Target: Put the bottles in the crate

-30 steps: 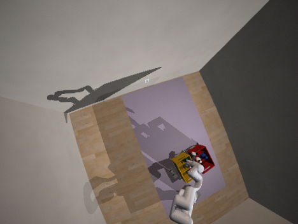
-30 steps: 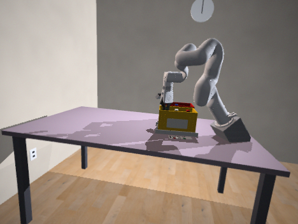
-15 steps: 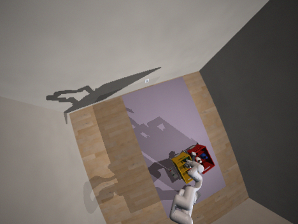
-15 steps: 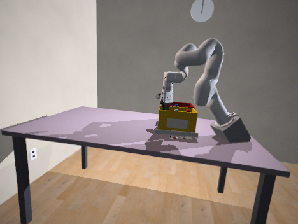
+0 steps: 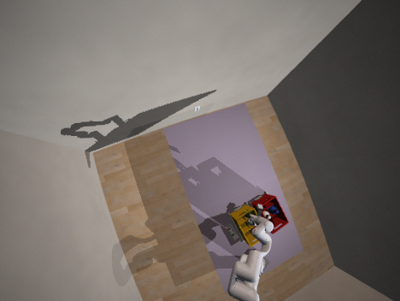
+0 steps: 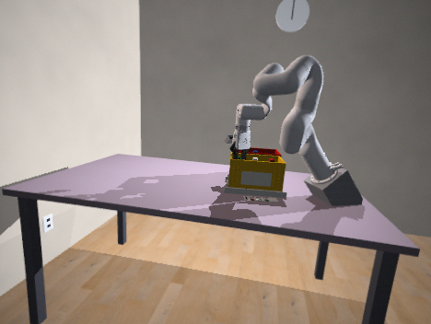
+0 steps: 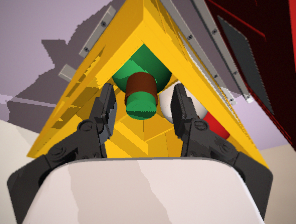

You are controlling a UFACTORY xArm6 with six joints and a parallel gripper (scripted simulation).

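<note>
Right now my hand is 70 mm above the green-label bottle. Round my hand: red crate 30 mm behind, 210 mm to the right, 70 mm below; white bottle 80 mm behind, 30 mm to the right, 70 mm below; yellow crate 90 mm behind, 10 mm to the left, 70 mm below.
</note>
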